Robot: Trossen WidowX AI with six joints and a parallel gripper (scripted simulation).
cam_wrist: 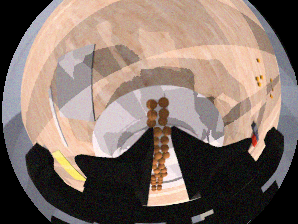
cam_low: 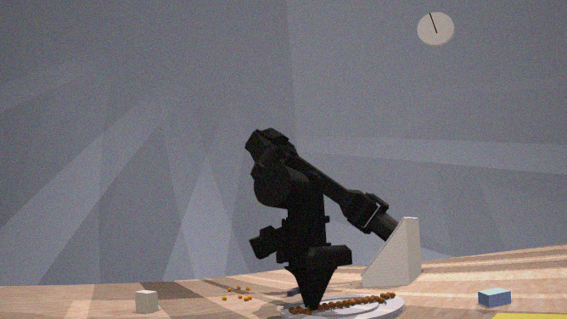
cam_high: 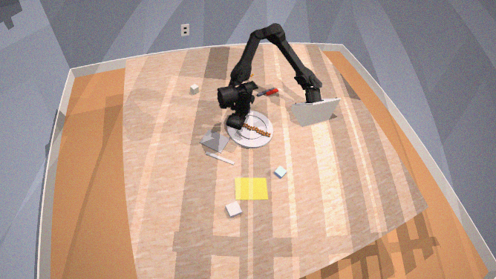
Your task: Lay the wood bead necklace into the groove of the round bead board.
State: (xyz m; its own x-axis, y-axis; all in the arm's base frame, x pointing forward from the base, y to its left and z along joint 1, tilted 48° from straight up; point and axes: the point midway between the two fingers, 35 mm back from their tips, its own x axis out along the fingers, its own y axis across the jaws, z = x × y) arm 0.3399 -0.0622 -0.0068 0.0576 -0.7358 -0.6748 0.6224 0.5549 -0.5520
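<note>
Right now the grey sheet is 120 mm ahead of my gripper tip, 50 mm to the left of it and 10 mm below it. From my gripper tip the other things lie so: blue block 270 mm to the left, 80 mm behind, 10 mm below; then stick 140 mm to the left, 120 mm ahead, 10 mm below; then red-tipped tool 220 mm behind, 160 mm to the right, 10 mm below.
</note>
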